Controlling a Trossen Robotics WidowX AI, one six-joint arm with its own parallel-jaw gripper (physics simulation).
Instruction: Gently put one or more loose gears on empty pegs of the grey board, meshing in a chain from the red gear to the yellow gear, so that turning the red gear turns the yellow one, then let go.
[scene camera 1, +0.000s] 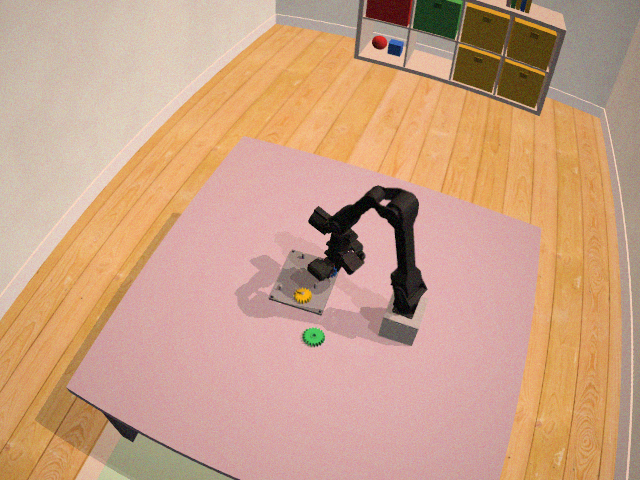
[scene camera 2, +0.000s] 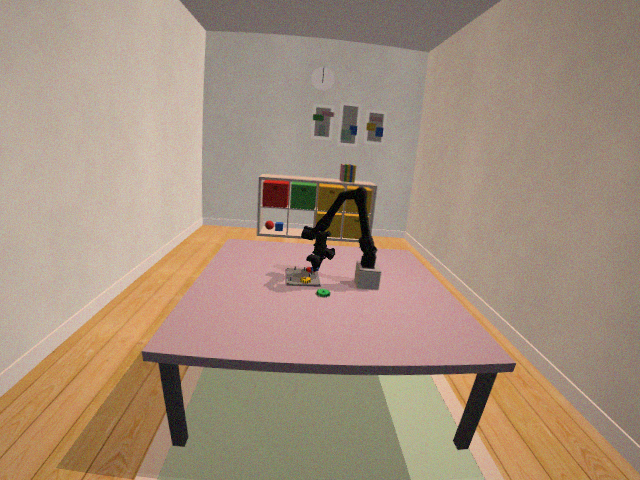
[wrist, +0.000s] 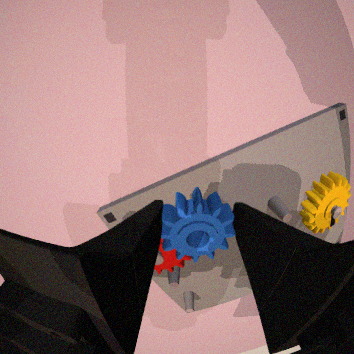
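Where they show: gripper, fingertip midpoint: (scene camera 1: 332, 274) (scene camera 2: 316, 270) (wrist: 198, 208); arm's base at its link origin: (scene camera 1: 405, 306) (scene camera 2: 367, 265).
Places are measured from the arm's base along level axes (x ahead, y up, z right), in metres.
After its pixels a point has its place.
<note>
My gripper (scene camera 1: 336, 269) {z 0.079, x 0.256, y -0.076 m} (scene camera 2: 315, 267) {z 0.079, x 0.256, y -0.076 m} (wrist: 198, 208) {z 0.079, x 0.256, y -0.076 m} is shut on the blue gear (scene camera 1: 334, 272) (wrist: 196, 227) {z 0.082, x 0.256, y -0.062 m}, holding it above the grey board (scene camera 1: 285, 273) {z 0.035, x 0.395, y -0.098 m} (scene camera 2: 296, 282) {z -0.048, x 0.353, y -0.098 m} (wrist: 310, 145) {z -0.012, x 0.254, y -0.098 m}. In the wrist view the blue gear overlaps the red gear (scene camera 2: 309, 269) (wrist: 170, 259) {z 0.109, x 0.295, y -0.083 m}, which is partly hidden; the height between them is hard to tell. The yellow gear (scene camera 1: 302, 295) {z -0.032, x 0.307, y -0.080 m} (scene camera 2: 305, 280) {z -0.046, x 0.309, y -0.085 m} (wrist: 322, 202) {z -0.013, x 0.296, y -0.083 m} sits on a board peg. A bare peg (wrist: 279, 208) {z 0.027, x 0.284, y -0.084 m} stands between the blue and yellow gears in the wrist view. The green gear (scene camera 1: 313, 336) {z -0.141, x 0.223, y -0.103 m} (scene camera 2: 323, 292) {z -0.163, x 0.221, y -0.087 m} lies loose on the table.
Two more bare pegs, one (wrist: 173, 276) {z 0.114, x 0.314, y -0.082 m} beside the red gear and one (wrist: 188, 301) {z 0.117, x 0.365, y -0.085 m} near a board corner, show in the wrist view. The arm's grey base block (scene camera 1: 398, 328) {z -0.057, x -0.004, y -0.034 m} (scene camera 2: 367, 276) {z -0.057, x 0.005, y -0.036 m} stands right of the board on the pink table (scene camera 1: 206, 351) {z -0.332, x 0.484, y -0.105 m} (scene camera 2: 330, 330) {z -0.453, x 0.199, y -0.106 m}.
</note>
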